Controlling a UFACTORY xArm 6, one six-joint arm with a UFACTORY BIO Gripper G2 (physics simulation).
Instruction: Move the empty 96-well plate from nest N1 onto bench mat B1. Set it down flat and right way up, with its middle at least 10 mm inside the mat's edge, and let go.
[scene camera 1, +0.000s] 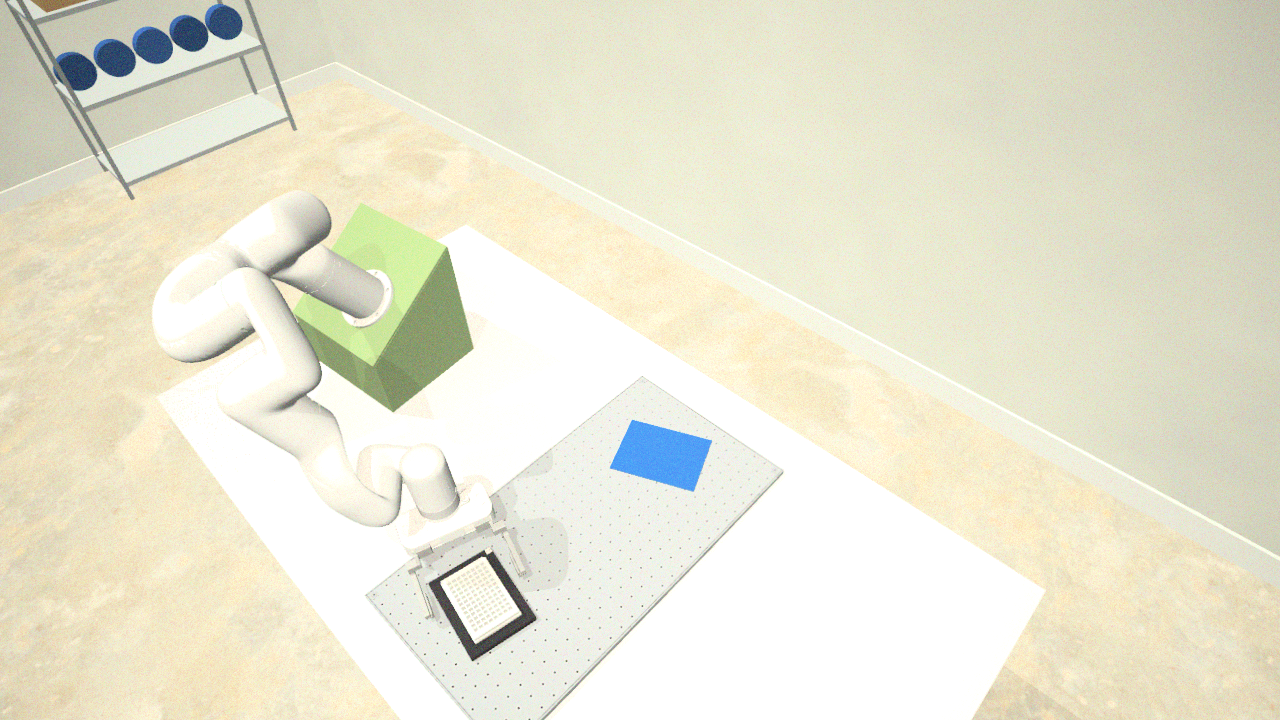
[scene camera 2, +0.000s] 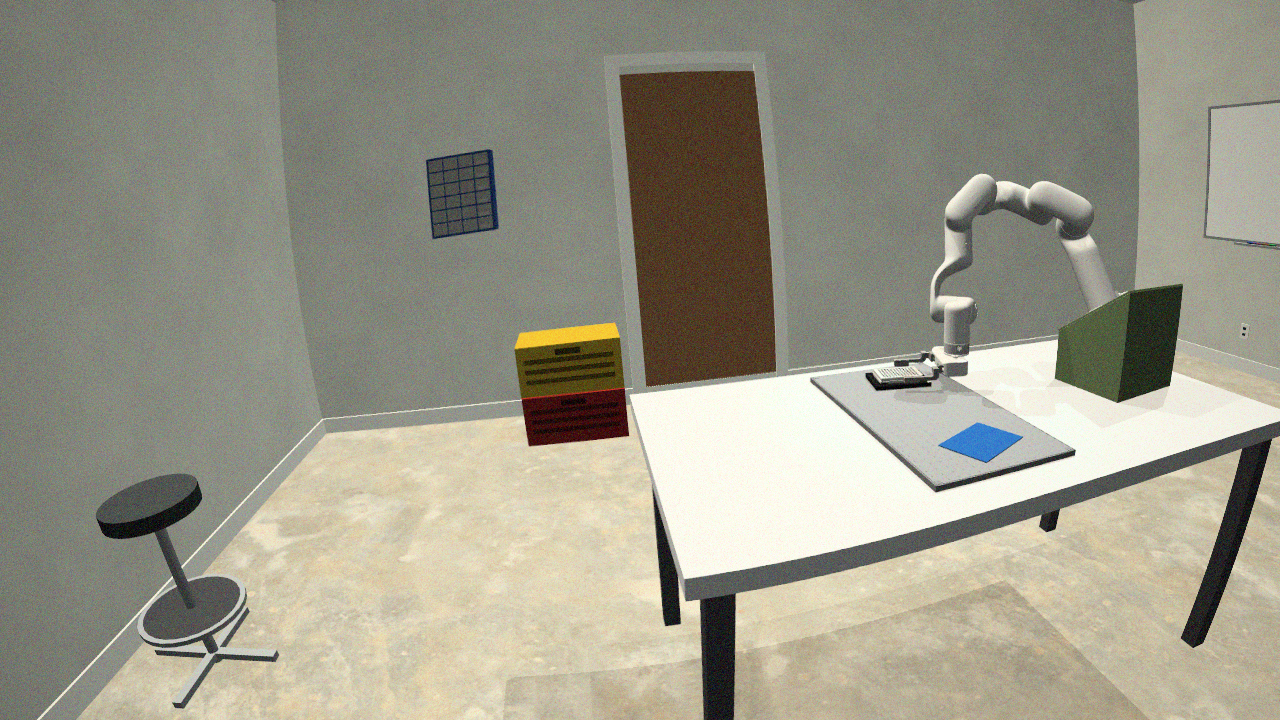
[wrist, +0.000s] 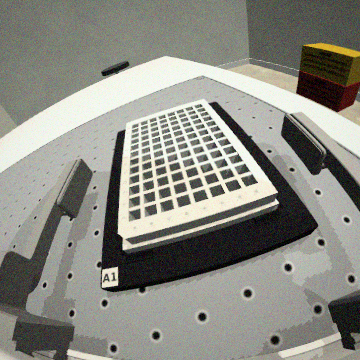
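Where they show: hand at its tool point: (scene camera 1: 472, 584) (scene camera 2: 906, 371) (wrist: 180, 163); arm's base at its link origin: (scene camera 1: 368, 299) (scene camera 2: 1105, 311).
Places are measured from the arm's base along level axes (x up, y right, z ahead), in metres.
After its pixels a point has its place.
The white 96-well plate (scene camera 1: 480, 598) @(x -0.165, y 0.117, z 0.635 m) (scene camera 2: 897, 374) @(x -0.167, y 0.108, z 0.636 m) (wrist: 190, 162) @(x -0.169, y 0.123, z 0.611 m) sits flat, wells up, in the black nest (scene camera 1: 474, 648) @(x -0.178, y 0.166, z 0.698 m) (scene camera 2: 897, 385) @(x -0.180, y 0.059, z 0.652 m) (wrist: 215, 260) @(x -0.178, y 0.117, z 0.551 m). A label reading A1 shows at the nest's near left corner in the wrist view. My gripper (scene camera 1: 476, 594) @(x -0.163, y 0.116, z 0.606 m) (wrist: 190, 165) @(x -0.163, y 0.116, z 0.606 m) is open wide, one finger on each long side of the plate, with a gap between each finger and the plate. The height of the fingertips against the plate is hard to tell. The blue bench mat (scene camera 1: 660, 454) @(x -0.188, y -0.314, z 0.573 m) (scene camera 2: 981, 442) @(x -0.188, y -0.325, z 0.578 m) lies flat at the other end of the grey board and bears nothing.
The perforated grey board (scene camera 1: 590, 555) @(x -0.190, y -0.079, z 0.669 m) (scene camera 2: 904, 429) @(x -0.190, y -0.205, z 0.723 m) lies on the white table (scene camera 1: 805, 608) @(x -0.203, y -0.310, z 0.969 m) (scene camera 2: 760, 483) @(x -0.203, y -0.362, z 1.067 m). The arm's green wedge-shaped base block (scene camera 1: 429, 313) @(x -0.031, y -0.090, z 0.085 m) (scene camera 2: 1150, 344) @(x -0.063, y -0.137, z -0.066 m) stands behind the board. Yellow and red boxes (scene camera 2: 572, 385) (wrist: 327, 75) stand on the floor beyond the table.
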